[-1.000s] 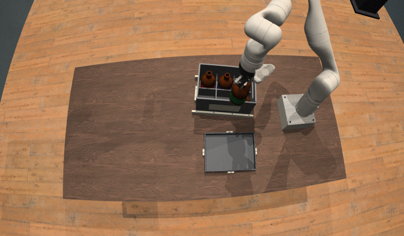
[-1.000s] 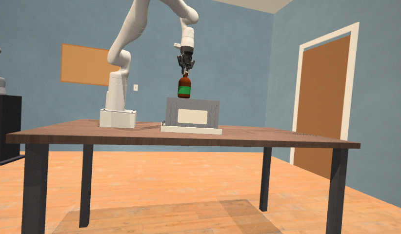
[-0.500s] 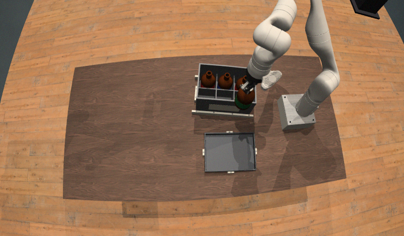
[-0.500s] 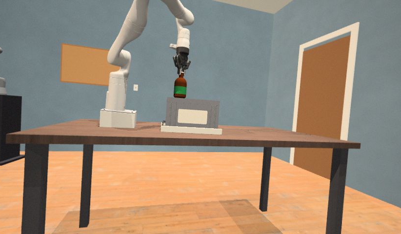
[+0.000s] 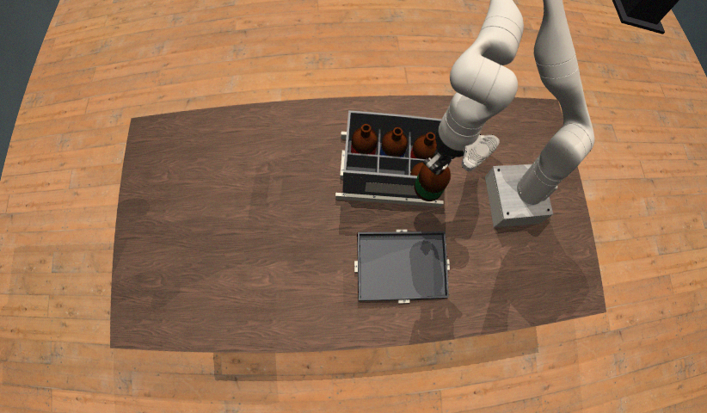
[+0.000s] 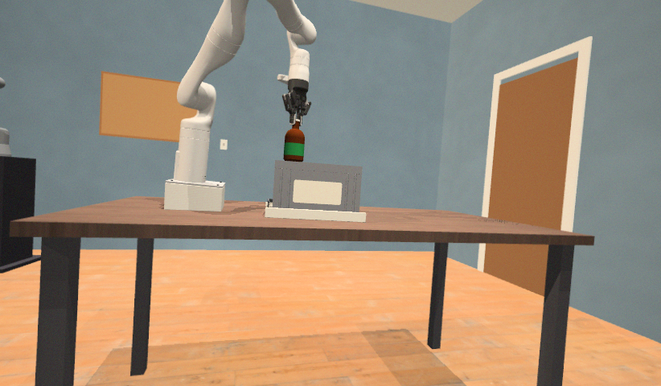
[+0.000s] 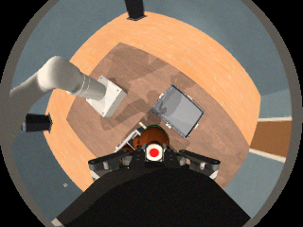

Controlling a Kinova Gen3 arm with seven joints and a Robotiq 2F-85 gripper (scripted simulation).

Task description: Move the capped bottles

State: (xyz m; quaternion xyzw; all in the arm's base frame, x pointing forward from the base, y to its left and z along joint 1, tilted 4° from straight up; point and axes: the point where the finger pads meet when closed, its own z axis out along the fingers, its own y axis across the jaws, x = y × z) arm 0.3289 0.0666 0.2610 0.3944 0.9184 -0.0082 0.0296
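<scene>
Now: hand 7 cm above the capped bottle. From my hand the other things lie so: grey tray (33 cm below, 17 cm to the left, 3 cm ahead); crate (25 cm below, 12 cm to the right, 8 cm ahead).
</scene>
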